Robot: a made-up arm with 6 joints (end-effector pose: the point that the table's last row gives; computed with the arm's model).
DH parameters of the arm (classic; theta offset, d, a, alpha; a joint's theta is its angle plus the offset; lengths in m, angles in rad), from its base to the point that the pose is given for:
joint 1: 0 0.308 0 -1.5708
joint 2: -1.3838 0 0.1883 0
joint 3: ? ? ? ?
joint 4: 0 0.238 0 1.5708
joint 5: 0 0 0.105 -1.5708
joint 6: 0 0.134 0 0
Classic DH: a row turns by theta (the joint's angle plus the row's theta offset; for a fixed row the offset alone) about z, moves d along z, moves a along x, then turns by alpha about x.
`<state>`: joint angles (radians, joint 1 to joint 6).
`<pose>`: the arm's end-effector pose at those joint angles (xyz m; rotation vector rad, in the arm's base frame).
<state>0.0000 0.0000 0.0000 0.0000 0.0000 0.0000</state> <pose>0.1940 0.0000 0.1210 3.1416 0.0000 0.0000</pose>
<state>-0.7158 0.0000 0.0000 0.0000 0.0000 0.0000</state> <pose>0.1464 -0.1273 0.1210 2.9425 -1.1005 0.0000</pose>
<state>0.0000 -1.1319 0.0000 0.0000 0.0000 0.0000</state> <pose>0.2517 0.0000 0.4042 2.6517 0.0000 1.6846</pose>
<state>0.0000 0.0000 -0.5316 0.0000 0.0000 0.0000</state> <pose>0.3606 0.0000 0.2530 3.0313 0.0000 0.8252</pose>
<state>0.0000 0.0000 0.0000 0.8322 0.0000 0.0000</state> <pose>0.1597 -0.0776 0.1210 2.8735 -1.2698 0.0000</pose>
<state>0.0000 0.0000 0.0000 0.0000 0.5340 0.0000</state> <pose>0.1112 0.0000 0.0862 3.0303 0.0000 -0.8289</pose>
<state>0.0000 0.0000 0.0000 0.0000 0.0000 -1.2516</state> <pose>0.1940 0.0000 0.1210 2.5462 1.8402 0.0000</pose>
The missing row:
joint 3: 1.3838 0 0.054 -1.5708
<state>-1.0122 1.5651 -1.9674 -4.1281 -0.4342 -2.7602</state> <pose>0.0419 -0.3057 -0.0278 2.6954 -0.6600 -0.2065</pose>
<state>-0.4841 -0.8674 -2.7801 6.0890 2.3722 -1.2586</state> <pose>-0.1258 0.0294 0.6963 1.9107 0.5240 0.9143</pose>
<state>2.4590 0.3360 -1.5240 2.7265 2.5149 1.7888</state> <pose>-0.3112 0.1679 0.5888 0.1487 0.7166 -1.6989</pose>
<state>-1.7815 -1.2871 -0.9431 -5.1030 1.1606 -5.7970</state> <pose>0.0472 -0.1373 0.6492 -1.0292 1.7430 -1.8906</pose>
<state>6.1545 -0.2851 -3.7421 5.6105 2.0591 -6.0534</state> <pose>-0.1890 -0.0808 0.7246 -1.4250 1.3019 -2.4601</pose>
